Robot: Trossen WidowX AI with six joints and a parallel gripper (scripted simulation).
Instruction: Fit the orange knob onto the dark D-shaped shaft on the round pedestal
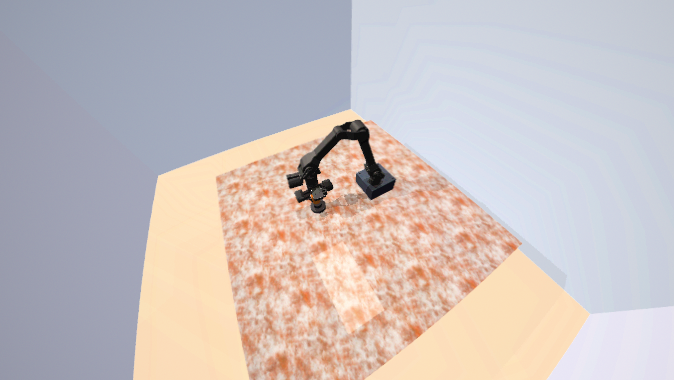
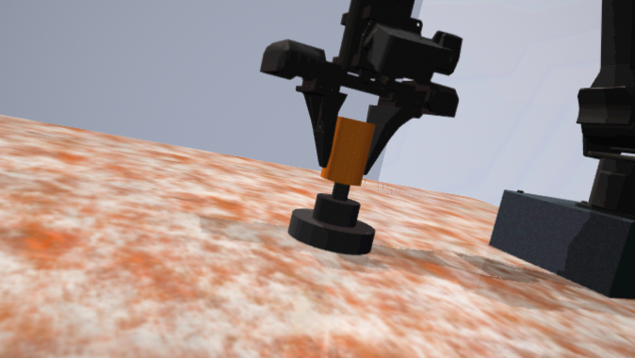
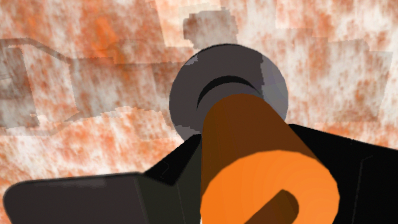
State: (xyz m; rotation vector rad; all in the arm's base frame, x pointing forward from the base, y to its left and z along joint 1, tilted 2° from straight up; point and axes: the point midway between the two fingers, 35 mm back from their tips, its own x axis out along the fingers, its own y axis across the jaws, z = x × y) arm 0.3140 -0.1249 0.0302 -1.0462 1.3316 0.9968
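My gripper tip is 20 mm below the orange knob. From my gripper tip the other things lie so: pedestal (40 mm below).
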